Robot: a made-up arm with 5 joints. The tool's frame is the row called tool. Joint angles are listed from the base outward. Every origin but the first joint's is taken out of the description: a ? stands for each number. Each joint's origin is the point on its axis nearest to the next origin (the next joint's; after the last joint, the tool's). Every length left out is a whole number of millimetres.
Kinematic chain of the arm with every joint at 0, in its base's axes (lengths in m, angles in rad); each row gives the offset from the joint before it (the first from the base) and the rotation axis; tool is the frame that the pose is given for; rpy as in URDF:
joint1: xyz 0 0 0.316 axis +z
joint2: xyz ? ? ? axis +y
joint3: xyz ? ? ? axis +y
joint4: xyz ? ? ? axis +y
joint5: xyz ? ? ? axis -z
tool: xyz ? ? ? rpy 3.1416 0 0
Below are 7 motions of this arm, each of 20 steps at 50 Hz.
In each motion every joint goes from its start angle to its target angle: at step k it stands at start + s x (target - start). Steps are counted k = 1, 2, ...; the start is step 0. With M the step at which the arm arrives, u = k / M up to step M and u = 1 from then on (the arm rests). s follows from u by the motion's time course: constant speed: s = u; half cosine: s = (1 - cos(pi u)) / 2; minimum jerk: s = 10 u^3 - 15 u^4 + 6 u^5.
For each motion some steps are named. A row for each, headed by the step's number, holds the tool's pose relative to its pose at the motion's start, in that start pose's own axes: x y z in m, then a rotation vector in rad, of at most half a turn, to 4 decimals.
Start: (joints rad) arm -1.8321 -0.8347 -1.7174 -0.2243 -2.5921
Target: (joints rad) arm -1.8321 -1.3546 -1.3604 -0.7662 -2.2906
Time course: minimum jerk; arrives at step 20
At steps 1, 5, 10, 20:
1: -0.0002 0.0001 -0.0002 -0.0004 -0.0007 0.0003
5: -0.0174 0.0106 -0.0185 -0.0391 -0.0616 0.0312
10: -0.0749 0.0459 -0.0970 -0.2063 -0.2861 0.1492
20: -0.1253 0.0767 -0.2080 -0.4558 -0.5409 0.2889

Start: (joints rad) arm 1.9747 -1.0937 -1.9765 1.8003 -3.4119
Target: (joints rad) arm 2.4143 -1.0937 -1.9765 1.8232 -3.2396
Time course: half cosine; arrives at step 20
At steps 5, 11, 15, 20:
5: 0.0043 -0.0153 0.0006 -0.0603 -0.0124 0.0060
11: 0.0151 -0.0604 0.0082 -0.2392 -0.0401 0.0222
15: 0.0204 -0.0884 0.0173 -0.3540 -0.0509 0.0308
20: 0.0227 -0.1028 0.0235 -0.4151 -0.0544 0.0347

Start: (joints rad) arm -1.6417 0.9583 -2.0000 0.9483 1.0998
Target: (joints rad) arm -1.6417 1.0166 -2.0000 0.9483 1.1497
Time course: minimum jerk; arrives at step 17
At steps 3, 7, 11, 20:
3: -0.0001 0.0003 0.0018 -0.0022 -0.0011 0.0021
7: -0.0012 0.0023 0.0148 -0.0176 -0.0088 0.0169
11: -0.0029 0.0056 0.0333 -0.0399 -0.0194 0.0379
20: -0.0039 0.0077 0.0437 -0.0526 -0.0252 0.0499

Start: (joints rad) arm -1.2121 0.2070 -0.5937 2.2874 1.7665
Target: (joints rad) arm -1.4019 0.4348 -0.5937 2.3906 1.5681
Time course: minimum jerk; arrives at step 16
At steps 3, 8, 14, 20:
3: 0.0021 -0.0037 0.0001 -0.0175 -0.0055 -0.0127
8: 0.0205 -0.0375 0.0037 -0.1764 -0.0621 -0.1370
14: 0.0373 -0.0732 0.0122 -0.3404 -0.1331 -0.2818
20: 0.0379 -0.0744 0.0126 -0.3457 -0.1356 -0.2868

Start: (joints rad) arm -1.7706 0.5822 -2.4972 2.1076 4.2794
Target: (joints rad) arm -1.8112 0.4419 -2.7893 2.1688 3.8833
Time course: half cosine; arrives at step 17
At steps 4, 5, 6, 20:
4: 0.0053 -0.0192 -0.0230 -0.0438 -0.0207 -0.0465
5: 0.0083 -0.0296 -0.0346 -0.0663 -0.0324 -0.0707
6: 0.0120 -0.0419 -0.0476 -0.0916 -0.0468 -0.0985
20: 0.0565 -0.1690 -0.1483 -0.3014 -0.2199 -0.3507

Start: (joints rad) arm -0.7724 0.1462 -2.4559 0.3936 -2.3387
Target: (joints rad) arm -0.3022 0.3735 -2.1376 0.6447 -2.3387
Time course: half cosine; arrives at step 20
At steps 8, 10, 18, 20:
8: 0.1302 -0.0188 0.0645 0.0868 0.3055 0.0336
10: 0.1960 -0.0222 0.0817 0.1226 0.4439 0.0345
18: 0.4129 -0.0186 0.0826 0.2227 0.8682 -0.0204
20: 0.4242 -0.0181 0.0804 0.2275 0.8897 -0.0256

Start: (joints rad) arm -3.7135 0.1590 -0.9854 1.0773 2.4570
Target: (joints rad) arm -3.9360 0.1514 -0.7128 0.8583 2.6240
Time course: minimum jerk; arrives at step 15
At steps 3, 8, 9, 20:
3: 0.0059 -0.0038 0.0066 -0.0042 0.0001 0.0222
8: 0.0600 -0.0282 0.0635 -0.0417 0.0013 0.2147
9: 0.0735 -0.0318 0.0768 -0.0509 0.0019 0.2605
20: 0.1093 -0.0370 0.1113 -0.0759 0.0038 0.3811

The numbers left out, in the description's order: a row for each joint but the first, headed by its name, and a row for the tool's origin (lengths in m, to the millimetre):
joint2: 0 0 0
joint3: 0.059 0 0.315
joint4: 0.097 0 -0.428
joint5: 0.047 0 -0.06
tool: 0 0 0

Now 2 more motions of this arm.
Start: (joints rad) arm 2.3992 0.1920 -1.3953 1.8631 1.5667
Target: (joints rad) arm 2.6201 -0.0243 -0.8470 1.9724 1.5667
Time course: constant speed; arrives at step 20
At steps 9, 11, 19, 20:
9: -0.0491 0.0160 0.0790 -0.1987 0.0677 -0.0722
11: -0.0582 0.0213 0.0974 -0.2428 0.0848 -0.0865
19: -0.0871 0.0481 0.1734 -0.4183 0.1598 -0.1364
20: -0.0898 0.0520 0.1831 -0.4402 0.1699 -0.1418

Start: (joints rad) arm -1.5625 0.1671 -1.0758 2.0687 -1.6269
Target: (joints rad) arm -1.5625 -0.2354 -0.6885 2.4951 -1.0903
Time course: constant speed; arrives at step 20
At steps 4, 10, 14, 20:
4: 0.0013 -0.0230 0.0220 0.0823 0.0002 0.1073
10: 0.0031 -0.0550 0.0566 0.2056 -0.0161 0.2674
14: 0.0042 -0.0744 0.0805 0.2870 -0.0380 0.3730
20: 0.0056 -0.1004 0.1172 0.4068 -0.0876 0.5289

